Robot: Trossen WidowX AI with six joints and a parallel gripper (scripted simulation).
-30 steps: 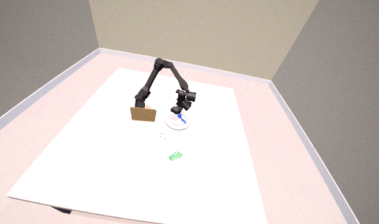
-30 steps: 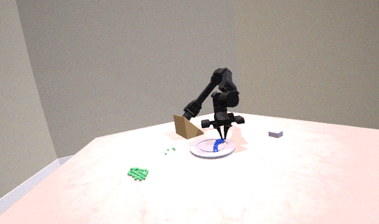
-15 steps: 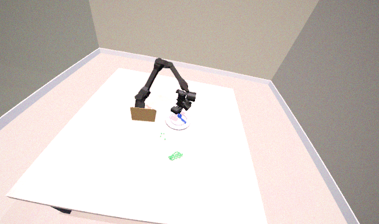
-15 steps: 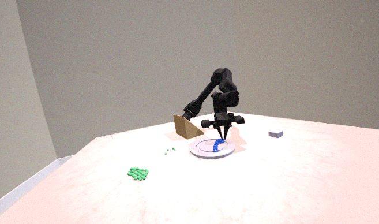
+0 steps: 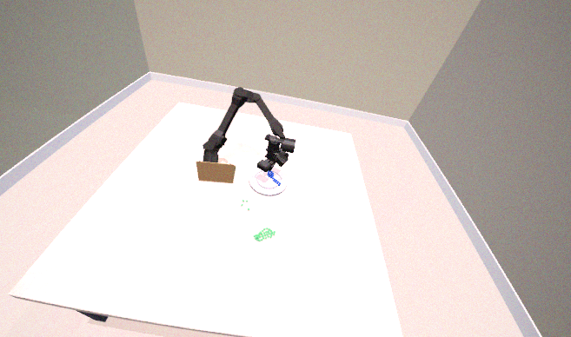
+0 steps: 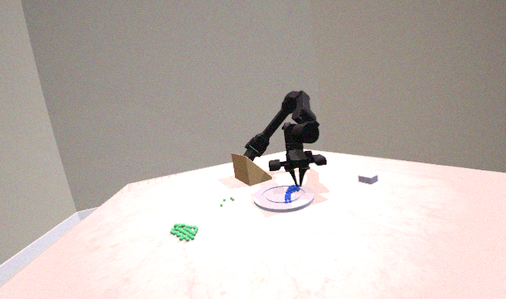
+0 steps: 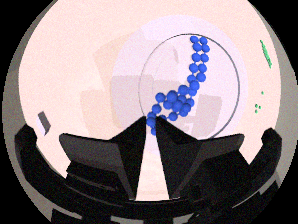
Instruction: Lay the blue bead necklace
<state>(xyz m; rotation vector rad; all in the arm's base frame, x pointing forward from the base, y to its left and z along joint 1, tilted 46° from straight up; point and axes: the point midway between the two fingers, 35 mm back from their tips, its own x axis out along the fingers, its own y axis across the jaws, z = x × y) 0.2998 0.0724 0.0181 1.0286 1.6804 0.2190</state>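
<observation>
Right now my gripper tip is 10 mm past the round white bead board, 60 mm to the left of it and 10 mm above it. Round my gripper tip: small grey block (100 mm ahead, 230 mm to the left, 10 mm below).
</observation>
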